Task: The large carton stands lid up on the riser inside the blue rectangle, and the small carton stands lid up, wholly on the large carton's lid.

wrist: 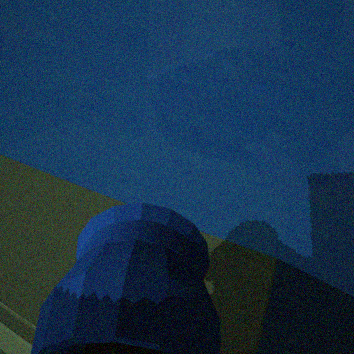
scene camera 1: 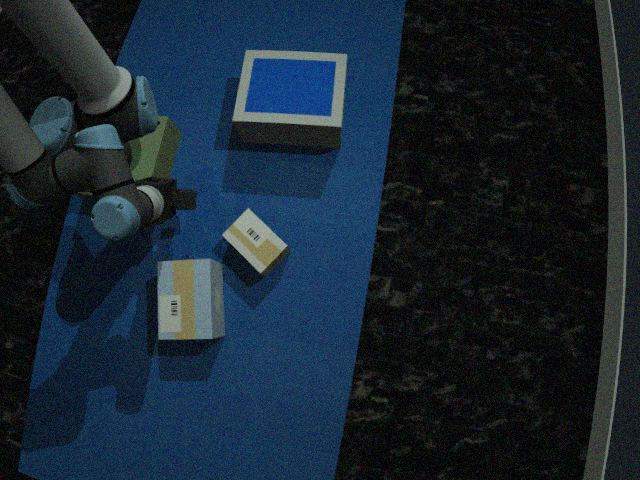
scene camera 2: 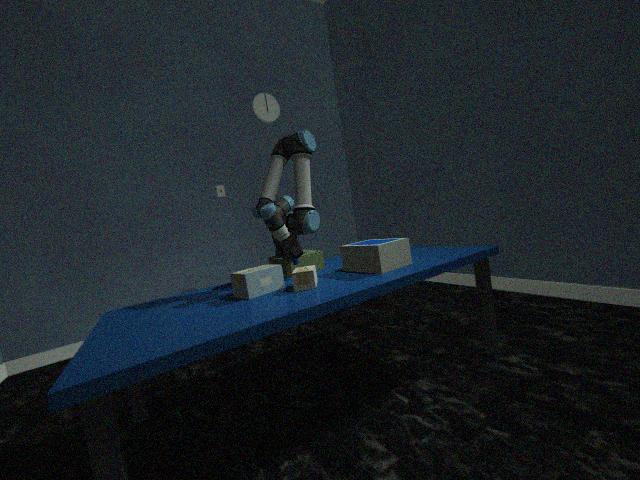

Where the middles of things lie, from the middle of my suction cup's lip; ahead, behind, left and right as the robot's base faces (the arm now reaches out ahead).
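The riser (scene camera 1: pixel 284 97) is 260 mm ahead of my suction cup, 270 mm to the left of it and 20 mm below it. I find the small carton (scene camera 1: pixel 255 241) 90 mm to the right of my suction cup, 220 mm ahead of it and 40 mm below it. As for the large carton (scene camera 1: pixel 190 292), it lies 90 mm ahead of my suction cup, 240 mm to the right of it and 30 mm below it.
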